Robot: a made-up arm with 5 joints.
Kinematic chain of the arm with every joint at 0, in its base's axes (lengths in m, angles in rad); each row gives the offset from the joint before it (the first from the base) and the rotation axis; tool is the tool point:
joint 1: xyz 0 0 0.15 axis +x
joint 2: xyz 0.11 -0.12 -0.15 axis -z
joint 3: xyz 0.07 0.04 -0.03 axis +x
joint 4: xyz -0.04 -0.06 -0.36 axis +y
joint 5: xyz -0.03 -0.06 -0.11 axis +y
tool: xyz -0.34 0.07 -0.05
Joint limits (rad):
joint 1: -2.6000..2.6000
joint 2: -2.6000..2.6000
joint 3: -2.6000..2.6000
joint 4: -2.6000..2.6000
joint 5: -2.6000..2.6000
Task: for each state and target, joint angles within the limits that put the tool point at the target. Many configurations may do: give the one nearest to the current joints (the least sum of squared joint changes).
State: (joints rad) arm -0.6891 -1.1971 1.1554 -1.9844 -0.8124
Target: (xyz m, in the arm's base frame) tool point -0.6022 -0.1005 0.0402
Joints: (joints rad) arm -0.8803 -2.0237 1.7240 -1.8393 -0.6126
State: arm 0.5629 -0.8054 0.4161 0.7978 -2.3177
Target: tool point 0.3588 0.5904 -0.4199
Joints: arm 0.7922 -0.7266 -0.0914 0.1712 -2.6000
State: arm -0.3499 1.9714 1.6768 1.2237 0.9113
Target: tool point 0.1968 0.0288 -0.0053
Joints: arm -0.1590 1.2985 2.4559 0.7836 0.7150
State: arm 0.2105 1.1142 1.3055 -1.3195 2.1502
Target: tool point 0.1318 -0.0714 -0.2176
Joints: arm -0.4201 0.8813 0.7615 -1.3314 2.1261
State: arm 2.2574 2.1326 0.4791 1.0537 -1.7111
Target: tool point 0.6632 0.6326 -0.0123
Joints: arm 1.7177 2.4876 0.8472 1.1747 -1.6718
